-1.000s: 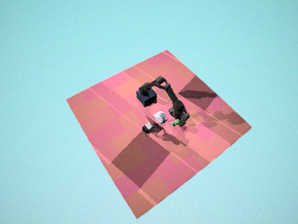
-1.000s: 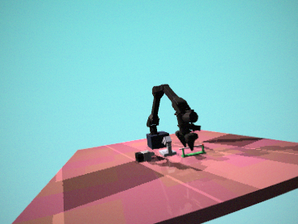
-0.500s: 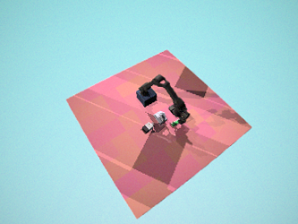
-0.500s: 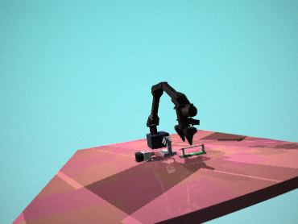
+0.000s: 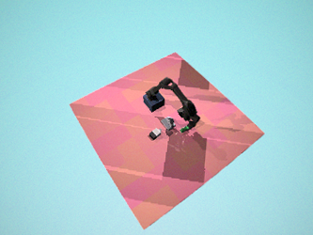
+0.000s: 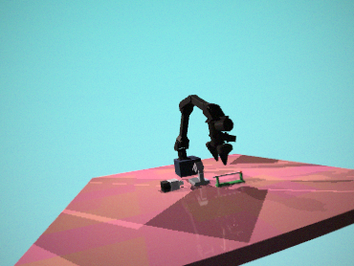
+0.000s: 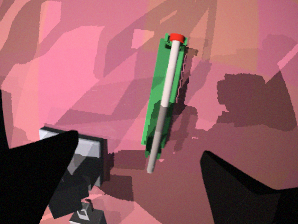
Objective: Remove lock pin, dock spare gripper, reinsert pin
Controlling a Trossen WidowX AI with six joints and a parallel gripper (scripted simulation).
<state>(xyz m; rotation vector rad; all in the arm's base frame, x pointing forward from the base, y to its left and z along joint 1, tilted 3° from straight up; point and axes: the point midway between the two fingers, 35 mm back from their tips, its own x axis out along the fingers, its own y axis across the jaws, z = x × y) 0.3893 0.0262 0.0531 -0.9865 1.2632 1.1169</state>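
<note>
Now: the spare gripper 22 cm to the right of my gripper tip, 12 cm behind it and 8 cm below it. From my gripper tip the other things lie so: green rest 8 cm below, 2 cm to the left, 2 cm ahead; grey mount 11 cm behind, 7 cm to the right, 5 cm below.
</note>
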